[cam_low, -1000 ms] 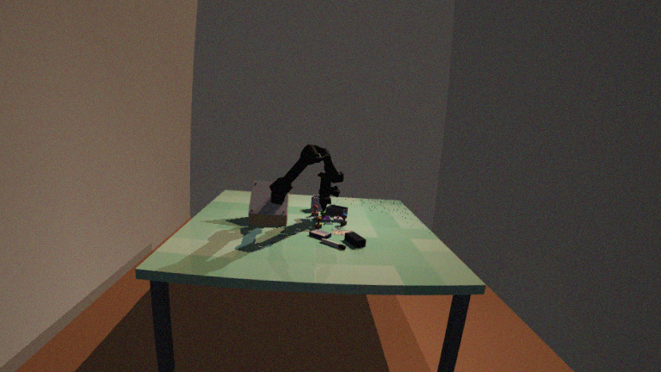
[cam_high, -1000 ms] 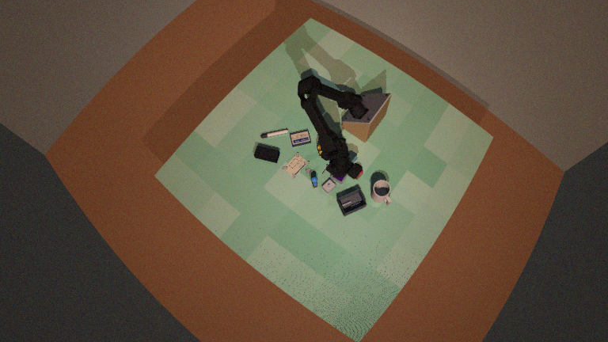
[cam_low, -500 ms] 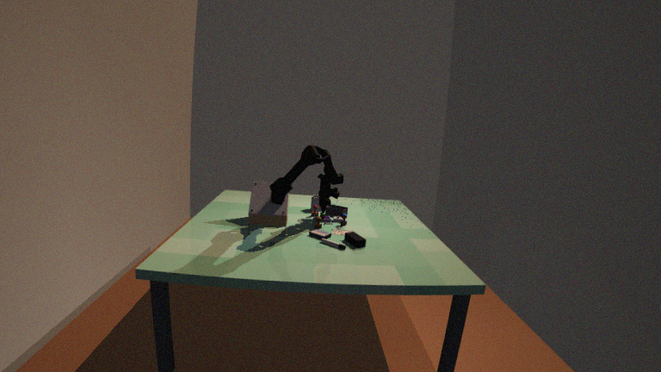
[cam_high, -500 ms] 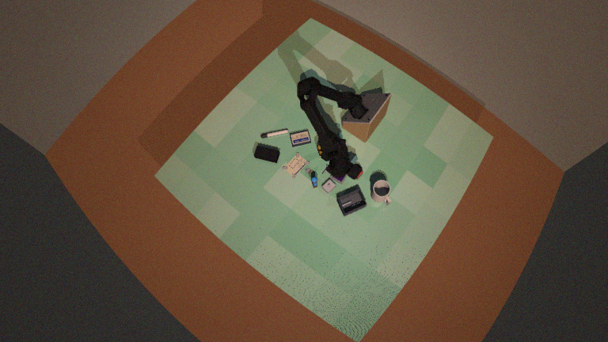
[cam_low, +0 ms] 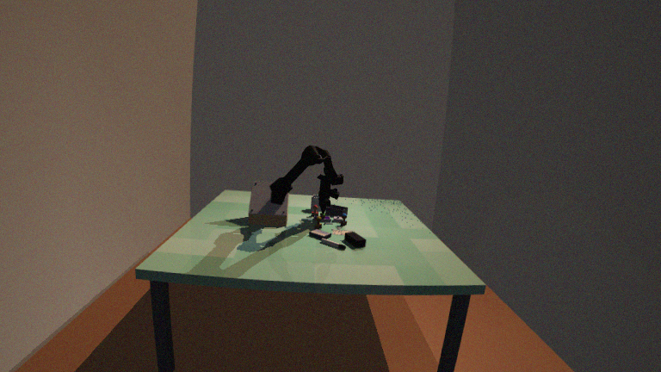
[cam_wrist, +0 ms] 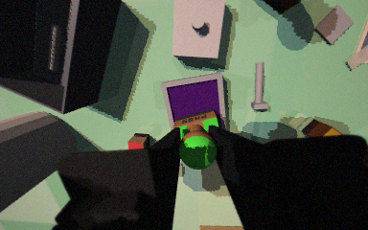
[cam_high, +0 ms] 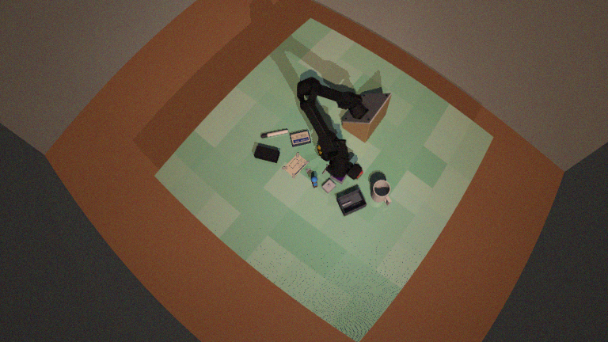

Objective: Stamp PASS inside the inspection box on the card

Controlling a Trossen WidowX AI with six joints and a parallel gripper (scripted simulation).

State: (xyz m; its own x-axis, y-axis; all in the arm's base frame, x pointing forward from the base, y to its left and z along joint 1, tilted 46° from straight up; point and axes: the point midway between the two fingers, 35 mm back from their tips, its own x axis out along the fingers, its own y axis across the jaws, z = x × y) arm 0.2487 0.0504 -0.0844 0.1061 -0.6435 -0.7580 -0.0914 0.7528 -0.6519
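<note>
My gripper tip is 1 cm above the green-knobbed stamp. From my gripper tip the other things lie so: ink pad (4 cm below); bolt (7 cm to the right, 4 cm below, 3 cm ahead); red-knobbed stamp (7 cm to the left, 5 cm behind, 2 cm below).
</note>
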